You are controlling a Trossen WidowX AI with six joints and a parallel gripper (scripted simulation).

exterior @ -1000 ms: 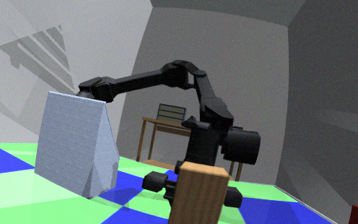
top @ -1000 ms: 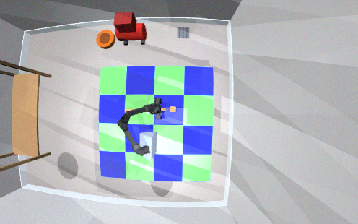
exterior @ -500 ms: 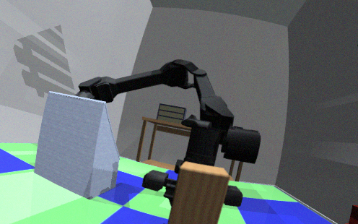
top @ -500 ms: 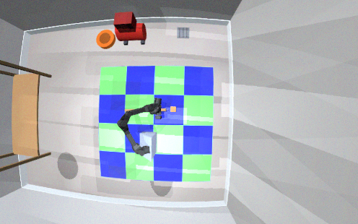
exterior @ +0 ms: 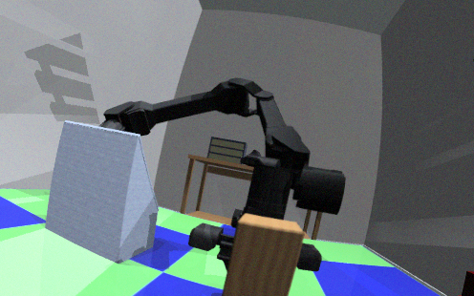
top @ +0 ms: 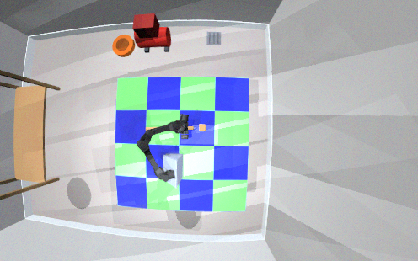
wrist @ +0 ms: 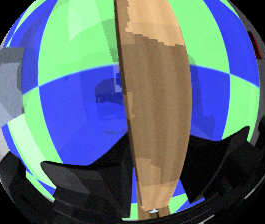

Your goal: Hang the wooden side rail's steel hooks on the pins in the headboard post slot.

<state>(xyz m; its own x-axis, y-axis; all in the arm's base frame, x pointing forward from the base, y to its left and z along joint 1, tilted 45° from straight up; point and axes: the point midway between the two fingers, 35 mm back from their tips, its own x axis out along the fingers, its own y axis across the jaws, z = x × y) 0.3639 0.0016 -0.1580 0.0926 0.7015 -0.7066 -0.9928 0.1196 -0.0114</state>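
My gripper tip is now 15 cm to the left of the headboard post, 6 cm below it and 1 cm past it.
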